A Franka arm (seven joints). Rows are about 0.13 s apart.
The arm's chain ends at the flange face. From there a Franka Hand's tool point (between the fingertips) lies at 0.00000 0.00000 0.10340 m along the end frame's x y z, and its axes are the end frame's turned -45 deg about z.
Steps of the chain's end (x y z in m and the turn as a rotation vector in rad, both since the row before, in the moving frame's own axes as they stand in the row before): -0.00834 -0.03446 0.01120 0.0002 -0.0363 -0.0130; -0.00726 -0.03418 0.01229 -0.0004 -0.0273 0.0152; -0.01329 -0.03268 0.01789 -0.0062 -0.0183 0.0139; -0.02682 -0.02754 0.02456 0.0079 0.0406 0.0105; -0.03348 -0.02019 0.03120 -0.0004 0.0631 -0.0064; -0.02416 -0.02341 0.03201 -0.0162 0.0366 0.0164; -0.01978 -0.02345 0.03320 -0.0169 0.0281 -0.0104; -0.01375 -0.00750 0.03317 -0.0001 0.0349 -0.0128
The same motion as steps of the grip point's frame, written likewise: 0.01581 -0.03292 0.01113 0.0258 -0.0255 -0.0130; 0.01703 -0.03128 0.01225 0.0190 -0.0196 0.0152; 0.01193 -0.03340 0.01787 0.0086 -0.0173 0.0139; 0.00404 -0.03603 0.02447 -0.0231 0.0343 0.0105; -0.00480 -0.03333 0.03099 -0.0449 0.0443 -0.0064; 0.00093 -0.02977 0.03193 -0.0373 0.0144 0.0164; 0.00343 -0.02728 0.03314 -0.0318 0.0079 -0.0104; -0.00186 -0.01248 0.03311 -0.0247 0.0246 -0.0128
